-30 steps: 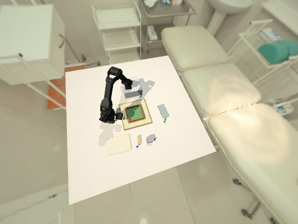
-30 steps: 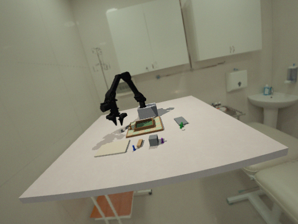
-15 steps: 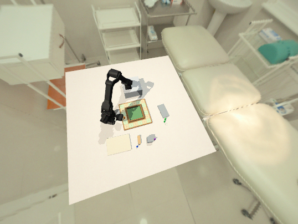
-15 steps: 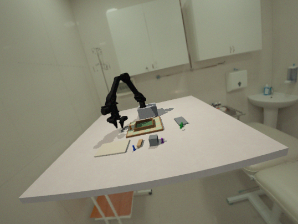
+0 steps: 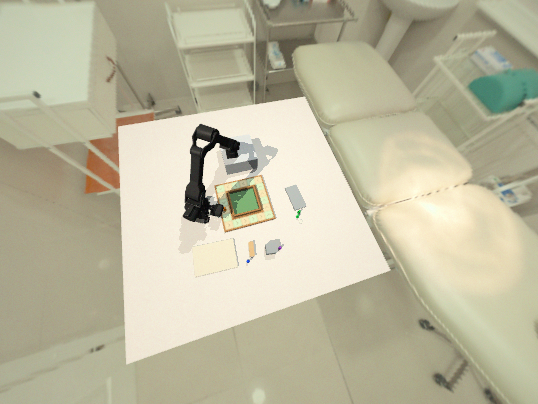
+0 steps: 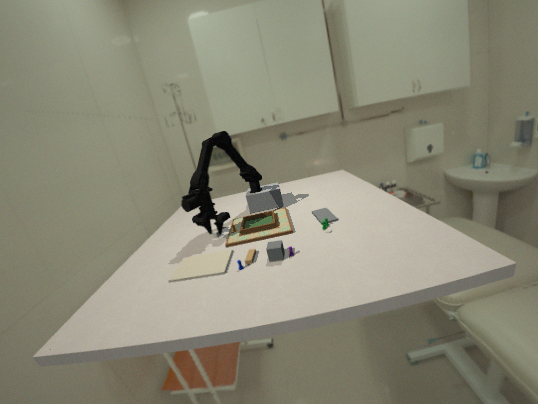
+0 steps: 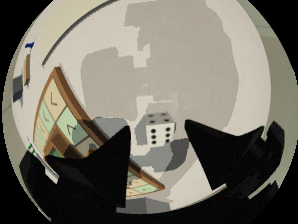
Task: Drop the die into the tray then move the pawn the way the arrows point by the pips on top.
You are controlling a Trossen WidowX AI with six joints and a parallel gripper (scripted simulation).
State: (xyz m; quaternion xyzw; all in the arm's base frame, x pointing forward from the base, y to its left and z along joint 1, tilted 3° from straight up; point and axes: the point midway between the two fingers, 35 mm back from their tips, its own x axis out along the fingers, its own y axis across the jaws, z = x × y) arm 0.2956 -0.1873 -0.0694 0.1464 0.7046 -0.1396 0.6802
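My gripper tip is now 90 mm to the right of the orange-brown pawn and 10 mm below it. Round my gripper tip: cream pad (240 mm ahead, 10 mm to the left, 10 mm below); then white die (right at my gripper tip); then green tray floor (210 mm to the left, 30 mm behind, 10 mm below).
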